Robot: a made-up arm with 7 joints. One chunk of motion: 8 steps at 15 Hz.
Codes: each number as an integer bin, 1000 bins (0 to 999) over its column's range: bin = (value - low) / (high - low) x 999, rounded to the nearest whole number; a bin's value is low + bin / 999 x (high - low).
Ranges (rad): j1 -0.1..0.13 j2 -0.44..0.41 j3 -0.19..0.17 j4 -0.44..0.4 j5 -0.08..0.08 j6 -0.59..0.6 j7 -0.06..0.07
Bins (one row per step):
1: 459 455 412 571 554 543 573
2: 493 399 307 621 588 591 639
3: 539 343 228 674 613 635 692
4: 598 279 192 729 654 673 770
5: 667 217 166 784 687 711 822
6: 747 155 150 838 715 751 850
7: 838 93 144 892 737 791 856
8: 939 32 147 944 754 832 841
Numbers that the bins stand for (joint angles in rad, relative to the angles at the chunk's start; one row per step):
1: 0.0057 -0.0529 -0.0415 0.0401 0.0087 0.0568 0.0146
2: 0.0135 -0.1005 -0.0794 0.0822 0.0142 0.1140 0.0232
3: 0.0241 -0.1482 -0.1078 0.1267 0.0182 0.1664 0.0301
4: 0.0377 -0.2026 -0.1208 0.1730 0.0247 0.2117 0.0402
5: 0.0536 -0.2554 -0.1302 0.2192 0.0300 0.2569 0.0470
6: 0.0720 -0.3081 -0.1359 0.2646 0.0345 0.3046 0.0506
7: 0.0929 -0.3609 -0.1381 0.3100 0.0380 0.3522 0.0514
8: 0.1162 -0.4128 -0.1370 0.3538 0.0408 0.4011 0.0494

